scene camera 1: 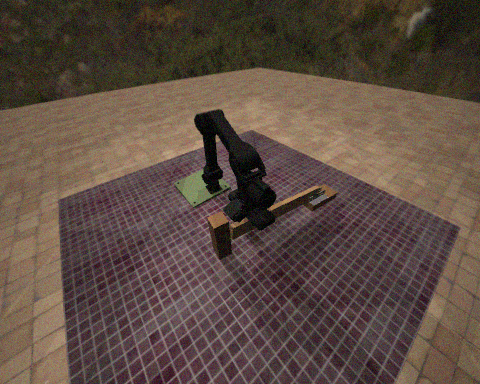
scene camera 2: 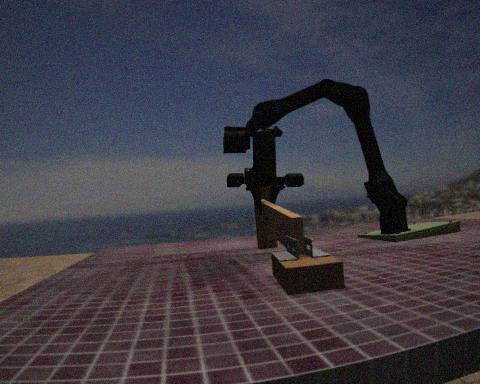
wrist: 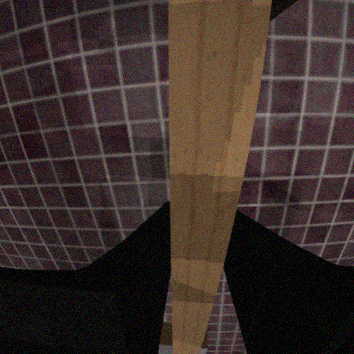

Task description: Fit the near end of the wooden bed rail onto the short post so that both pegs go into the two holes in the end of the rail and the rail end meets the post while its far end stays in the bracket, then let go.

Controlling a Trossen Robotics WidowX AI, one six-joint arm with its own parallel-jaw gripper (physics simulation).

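Places are measured from the arm's base along level axes (x left, y back, z up), in millimetres.
Pixels of known places: gripper, fingertip midpoint: (scene camera 1: 252, 223) (wrist: 194, 209); arm's base, origin of the base link: (scene camera 1: 213, 187) (scene camera 2: 395, 232).
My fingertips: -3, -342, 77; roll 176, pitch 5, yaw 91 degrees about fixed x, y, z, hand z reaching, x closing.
For each thing: its top centre in the pictures, then the offset to it from my fingertips, as dx, dy, dz. "pt": a spot on its surface instead. Level surfaces: height alone.
- wooden rail, middle of its top: (scene camera 2: 272, 197) (scene camera 1: 281, 200) +134, +5, +41
- bracket, middle of its top: (scene camera 2: 297, 236) (scene camera 1: 316, 191) +354, +12, -28
- short post, surface spot: (scene camera 2: 266, 235) pt -95, +8, -57
- purple tiled mat, its level: dz -93
The wooden rail (scene camera 1: 290, 204) (scene camera 2: 285, 220) (wrist: 207, 115) stands on edge. Its far end sits between the upright metal tabs of the bracket (scene camera 2: 308, 246) on a low wooden block (scene camera 1: 327, 196) (scene camera 2: 315, 277). The short post (scene camera 1: 220, 241) (scene camera 2: 266, 235) stands upright at the rail's near end. That end is close beside the post in scene camera 1; whether they touch cannot be told, and the pegs and holes are hidden. My gripper (scene camera 1: 250, 220) (scene camera 2: 265, 201) (wrist: 194, 209) is shut on the rail, nearer the post, with a finger on each side.
The arm's base stands on a green plate (scene camera 1: 189, 192) (scene camera 2: 430, 230), behind the rail in scene camera 1 and at the right in scene camera 2. A purple tiled mat (scene camera 1: 200, 320) (scene camera 2: 150, 310) (wrist: 65, 125) lies under everything.
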